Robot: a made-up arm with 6 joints.
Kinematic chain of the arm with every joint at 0, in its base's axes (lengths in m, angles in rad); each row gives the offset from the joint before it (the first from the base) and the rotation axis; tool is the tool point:
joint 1: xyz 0 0 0.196 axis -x
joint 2: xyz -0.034 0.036 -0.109 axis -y
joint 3: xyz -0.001 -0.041 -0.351 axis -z
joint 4: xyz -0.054 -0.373 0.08 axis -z
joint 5: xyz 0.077 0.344 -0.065 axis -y
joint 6: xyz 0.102 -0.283 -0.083 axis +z
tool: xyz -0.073 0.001 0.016
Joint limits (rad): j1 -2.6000..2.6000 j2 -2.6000..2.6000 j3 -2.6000..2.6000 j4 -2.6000..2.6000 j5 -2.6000..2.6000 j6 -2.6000..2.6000
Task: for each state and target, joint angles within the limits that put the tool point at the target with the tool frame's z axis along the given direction. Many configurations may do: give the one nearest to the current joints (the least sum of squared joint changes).
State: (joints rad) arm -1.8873 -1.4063 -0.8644 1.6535 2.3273 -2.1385
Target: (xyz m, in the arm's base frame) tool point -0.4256 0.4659 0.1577 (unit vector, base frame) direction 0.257 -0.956 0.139
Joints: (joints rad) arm -1.8460 -2.0175 -1.0583 1.4677 1.7208 -1.7534
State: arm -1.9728 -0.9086 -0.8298 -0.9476 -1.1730 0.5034
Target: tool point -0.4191 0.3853 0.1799 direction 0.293 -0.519 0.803
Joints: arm -2.4277 -1.5786 -0.6374 -0.6526 -1.2713 0.1443
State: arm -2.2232 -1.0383 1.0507 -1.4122 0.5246 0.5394
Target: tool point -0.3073 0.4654 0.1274 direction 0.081 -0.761 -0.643
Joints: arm -1.8343 -0.2551 0.3947 -1.6259 0.4649 0.3566
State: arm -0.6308 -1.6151 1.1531 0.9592 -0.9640 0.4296
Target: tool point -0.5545 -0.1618 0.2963 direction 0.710 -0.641 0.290
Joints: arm -0.6021 -1.2762 1.4177 0.9465 -0.5460 0.6538
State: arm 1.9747 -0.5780 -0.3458 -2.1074 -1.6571 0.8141
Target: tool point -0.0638 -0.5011 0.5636 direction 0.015 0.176 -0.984
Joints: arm 1.5850 -0.1039 -0.2023 -1.3734 -1.3791 0.7988
